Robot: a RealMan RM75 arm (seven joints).
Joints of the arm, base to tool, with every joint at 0 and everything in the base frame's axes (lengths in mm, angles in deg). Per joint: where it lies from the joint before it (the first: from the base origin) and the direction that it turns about. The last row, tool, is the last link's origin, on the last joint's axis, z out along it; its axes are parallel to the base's.
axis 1: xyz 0 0 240.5 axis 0 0 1
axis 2: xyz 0 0 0 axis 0 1 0
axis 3: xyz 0 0 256 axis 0 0 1
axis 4: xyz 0 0 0 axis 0 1 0
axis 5: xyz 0 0 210 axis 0 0 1
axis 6: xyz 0 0 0 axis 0 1 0
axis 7: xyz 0 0 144 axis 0 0 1
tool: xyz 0 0 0
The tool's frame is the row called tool.
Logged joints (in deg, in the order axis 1, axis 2, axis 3, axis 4, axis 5, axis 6, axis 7), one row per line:
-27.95, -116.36, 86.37, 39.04, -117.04, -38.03, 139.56
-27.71, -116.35, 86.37, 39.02, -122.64, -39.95, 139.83
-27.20, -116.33, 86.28, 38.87, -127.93, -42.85, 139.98
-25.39, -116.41, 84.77, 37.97, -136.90, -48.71, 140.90
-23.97, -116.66, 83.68, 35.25, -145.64, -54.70, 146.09
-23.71, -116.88, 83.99, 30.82, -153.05, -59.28, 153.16
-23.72, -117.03, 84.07, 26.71, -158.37, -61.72, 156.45
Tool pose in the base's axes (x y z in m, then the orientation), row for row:
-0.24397, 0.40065, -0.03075, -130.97, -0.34, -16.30
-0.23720, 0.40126, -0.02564, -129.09, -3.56, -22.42
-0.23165, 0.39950, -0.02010, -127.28, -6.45, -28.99
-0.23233, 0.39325, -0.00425, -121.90, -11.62, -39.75
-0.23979, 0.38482, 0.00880, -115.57, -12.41, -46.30
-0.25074, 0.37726, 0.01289, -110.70, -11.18, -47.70
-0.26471, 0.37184, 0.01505, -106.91, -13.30, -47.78
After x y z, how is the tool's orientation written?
As a rotation vector, in degrees.
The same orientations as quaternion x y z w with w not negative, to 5 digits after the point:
-0.90648, -0.00235, -0.11282, 0.40689
-0.89646, -0.02472, -0.15570, 0.41413
-0.88509, -0.04485, -0.20159, 0.41708
-0.85370, -0.08138, -0.27838, 0.43254
-0.81976, -0.08803, -0.32842, 0.46085
-0.79612, -0.08040, -0.34304, 0.49199
-0.77697, -0.09666, -0.34724, 0.51613

